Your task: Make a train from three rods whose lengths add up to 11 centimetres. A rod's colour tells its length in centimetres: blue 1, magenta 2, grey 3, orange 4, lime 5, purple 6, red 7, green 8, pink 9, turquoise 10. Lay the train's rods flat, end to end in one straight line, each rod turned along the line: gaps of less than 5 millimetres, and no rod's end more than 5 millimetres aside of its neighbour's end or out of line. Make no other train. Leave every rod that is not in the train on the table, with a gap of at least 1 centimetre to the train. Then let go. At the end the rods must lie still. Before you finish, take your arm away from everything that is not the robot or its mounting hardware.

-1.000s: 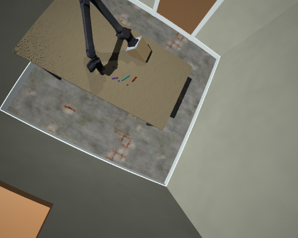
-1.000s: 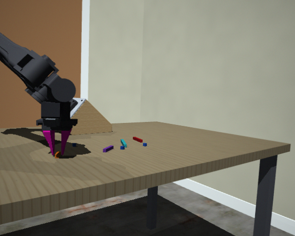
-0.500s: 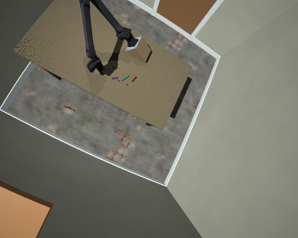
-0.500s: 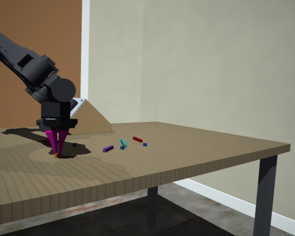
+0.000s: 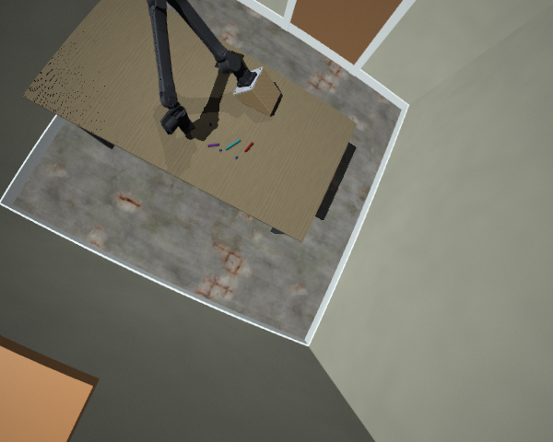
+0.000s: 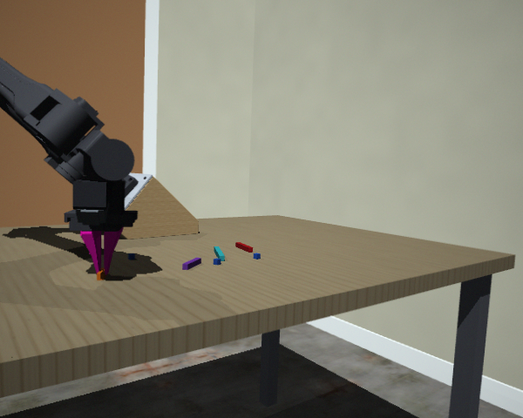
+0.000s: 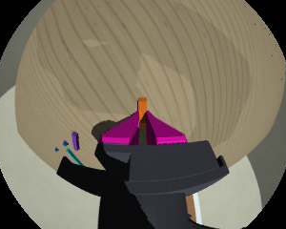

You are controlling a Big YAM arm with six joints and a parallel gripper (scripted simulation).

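Right now my hand is 16 cm to the right of the purple rod, 1 cm past it and 1 cm above it. From my hand the other things lie so: turquoise rod (25 cm to the left, 7 cm behind, 1 cm below); then red rod (34 cm to the left, 10 cm behind, 1 cm below); then orange rod (1 cm below).
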